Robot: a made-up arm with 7 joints. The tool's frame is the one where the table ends. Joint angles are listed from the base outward.
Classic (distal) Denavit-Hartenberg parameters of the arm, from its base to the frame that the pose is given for. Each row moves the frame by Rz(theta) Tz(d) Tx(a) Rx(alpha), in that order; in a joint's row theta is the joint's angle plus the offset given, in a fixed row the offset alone. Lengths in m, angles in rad.
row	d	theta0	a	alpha
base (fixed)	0	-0.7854	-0.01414	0
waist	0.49	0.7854	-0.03	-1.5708
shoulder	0.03	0	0.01	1.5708
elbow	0.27	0	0.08	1.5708
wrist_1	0.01	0	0.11	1.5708
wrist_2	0.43	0	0.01	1.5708
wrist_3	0	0	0.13	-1.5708
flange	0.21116	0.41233	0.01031	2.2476
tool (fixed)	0.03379	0.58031	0	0
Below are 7 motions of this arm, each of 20 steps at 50 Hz.
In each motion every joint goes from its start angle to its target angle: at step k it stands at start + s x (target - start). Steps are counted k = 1, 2, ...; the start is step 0. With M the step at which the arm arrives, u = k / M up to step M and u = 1 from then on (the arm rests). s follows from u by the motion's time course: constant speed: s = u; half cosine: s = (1 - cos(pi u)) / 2; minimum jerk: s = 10 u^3 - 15 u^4 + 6 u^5.
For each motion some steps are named. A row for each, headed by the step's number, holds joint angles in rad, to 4 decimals.
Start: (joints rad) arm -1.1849 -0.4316 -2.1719 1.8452 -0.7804 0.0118 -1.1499
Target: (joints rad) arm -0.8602 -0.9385 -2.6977 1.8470 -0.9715 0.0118 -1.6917
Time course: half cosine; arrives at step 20
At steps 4, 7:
4: -1.1539 -0.4800 -2.2221 1.8454 -0.7986 0.0118 -1.2016
7: -1.0963 -0.5700 -2.3154 1.8457 -0.8326 0.0118 -1.2978

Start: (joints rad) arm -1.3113 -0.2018 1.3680 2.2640 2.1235 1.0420 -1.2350
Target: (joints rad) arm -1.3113 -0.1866 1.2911 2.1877 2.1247 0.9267 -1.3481
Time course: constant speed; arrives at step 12
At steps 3, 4, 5, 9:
3: -1.3113 -0.1980 1.3488 2.2449 2.1238 1.0132 -1.2633
4: -1.3113 -0.1967 1.3424 2.2386 2.1239 1.0036 -1.2727
5: -1.3113 -0.1955 1.3360 2.2322 2.1240 0.9940 -1.2821
9: -1.3113 -0.1904 1.3103 2.2068 2.1244 0.9555 -1.3198

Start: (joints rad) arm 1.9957 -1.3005 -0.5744 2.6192 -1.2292 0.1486 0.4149
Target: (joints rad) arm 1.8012 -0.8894 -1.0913 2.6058 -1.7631 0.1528 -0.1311
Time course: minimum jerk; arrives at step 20
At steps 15, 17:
15: 1.8213 -0.9320 -1.0378 2.6072 -1.7078 0.1524 -0.0746
17: 1.8064 -0.9003 -1.0775 2.6062 -1.7489 0.1527 -0.1166

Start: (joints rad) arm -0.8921 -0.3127 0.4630 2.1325 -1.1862 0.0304 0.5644
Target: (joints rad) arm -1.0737 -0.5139 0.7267 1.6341 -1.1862 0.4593 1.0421
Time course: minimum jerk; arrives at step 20
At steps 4, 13, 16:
4: -0.9026 -0.3244 0.4783 2.1036 -1.1862 0.0552 0.5921
13: -1.0310 -0.4666 0.6647 1.7513 -1.1862 0.3584 0.9298
16: -1.0632 -0.5022 0.7114 1.6630 -1.1862 0.4345 1.0144

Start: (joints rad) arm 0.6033 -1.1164 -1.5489 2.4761 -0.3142 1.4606 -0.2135
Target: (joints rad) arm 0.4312 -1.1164 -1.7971 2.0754 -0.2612 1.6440 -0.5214
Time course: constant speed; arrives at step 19
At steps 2, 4, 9, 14, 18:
2: 0.5852 -1.1164 -1.5750 2.4339 -0.3086 1.4799 -0.2459
4: 0.5671 -1.1164 -1.6012 2.3917 -0.3030 1.4992 -0.2783
9: 0.5218 -1.1164 -1.6665 2.2863 -0.2891 1.5475 -0.3593
14: 0.4765 -1.1164 -1.7318 2.1808 -0.2751 1.5957 -0.4404
18: 0.4403 -1.1164 -1.7840 2.0965 -0.2640 1.6343 -0.5052

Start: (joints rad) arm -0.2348 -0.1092 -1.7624 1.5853 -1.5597 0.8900 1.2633
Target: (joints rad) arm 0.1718 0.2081 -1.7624 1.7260 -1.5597 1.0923 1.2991
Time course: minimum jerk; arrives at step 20
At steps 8, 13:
8: -0.1057 -0.0085 -1.7624 1.6300 -1.5597 0.9542 1.2747
13: 0.0762 0.1335 -1.7624 1.6929 -1.5597 1.0447 1.2907

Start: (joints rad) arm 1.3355 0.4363 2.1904 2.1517 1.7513 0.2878 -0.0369
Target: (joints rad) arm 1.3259 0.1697 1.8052 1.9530 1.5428 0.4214 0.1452
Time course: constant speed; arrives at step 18
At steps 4, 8, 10, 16, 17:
4: 1.3334 0.3771 2.1048 2.1075 1.7050 0.3175 0.0036
8: 1.3312 0.3178 2.0192 2.0634 1.6586 0.3472 0.0440
10: 1.3302 0.2882 1.9764 2.0413 1.6355 0.3620 0.0643
16: 1.3270 0.1993 1.8480 1.9751 1.5660 0.4066 0.1250
17: 1.3264 0.1845 1.8266 1.9640 1.5544 0.4140 0.1351

